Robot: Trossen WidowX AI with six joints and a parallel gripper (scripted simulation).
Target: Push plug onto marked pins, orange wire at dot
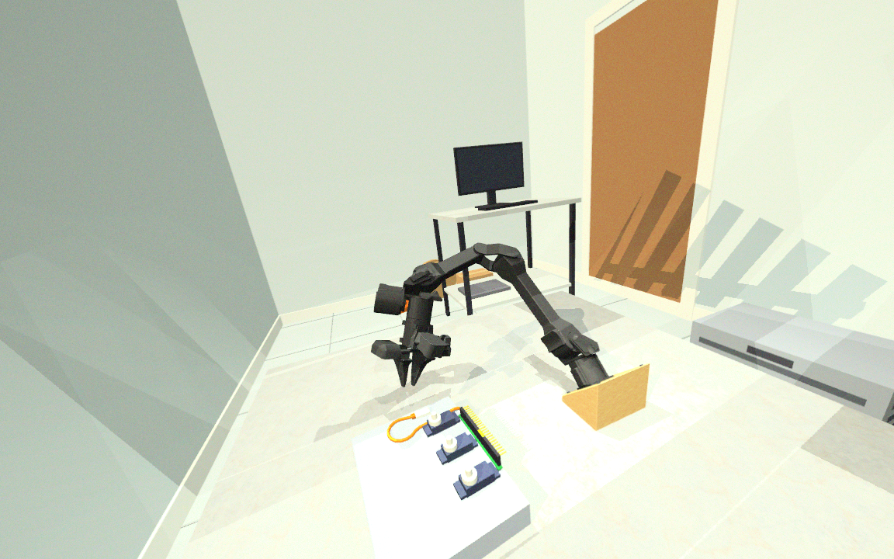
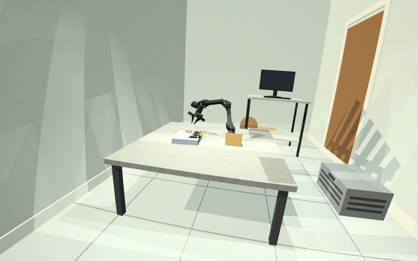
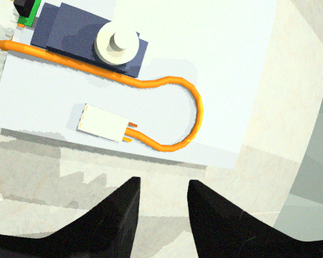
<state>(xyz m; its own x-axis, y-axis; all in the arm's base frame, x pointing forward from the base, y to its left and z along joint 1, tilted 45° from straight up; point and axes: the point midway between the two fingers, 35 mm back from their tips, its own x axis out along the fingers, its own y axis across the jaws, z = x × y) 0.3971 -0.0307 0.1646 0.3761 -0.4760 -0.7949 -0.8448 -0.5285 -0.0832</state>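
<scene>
Right now my gripper tip is 11 cm past the yellow band, 14 cm to the right of it and 5 cm above it. The rest, counted from my gripper tip: holder block (5 cm ahead, 15 cm to the left, 10 cm below); then black pin header (11 cm behind, 13 cm to the left, 6 cm below).
</scene>
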